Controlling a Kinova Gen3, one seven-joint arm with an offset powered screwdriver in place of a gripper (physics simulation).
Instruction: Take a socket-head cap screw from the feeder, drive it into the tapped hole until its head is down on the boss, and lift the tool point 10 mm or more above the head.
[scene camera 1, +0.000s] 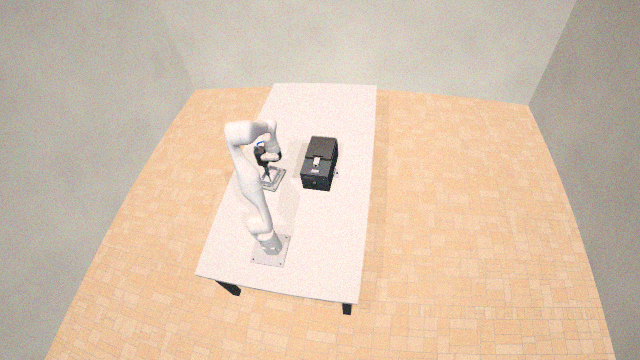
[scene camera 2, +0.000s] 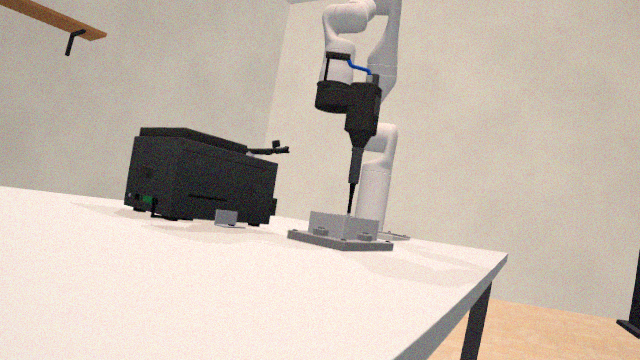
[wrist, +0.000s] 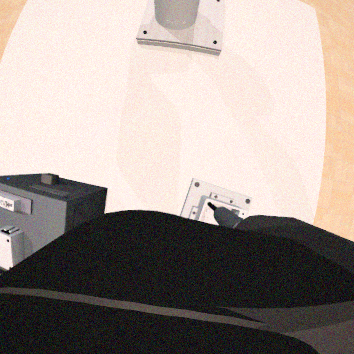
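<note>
The black screwdriver is the tool on my arm. It points down, with its thin bit tip at the top of the grey block. The block sits on a flat plate with small clamps beside it. The tapped hole and the boss are too small to make out. A screw at the bit tip is too small to tell, and so is any gap under the tip. The dark box-shaped feeder stands beside the plate, apart from the tool.
The white table carries everything. My arm's base plate is at one end. A small light bracket stands by the feeder. A dark arm-like part juts from the feeder's top. A wooden shelf is on the wall.
</note>
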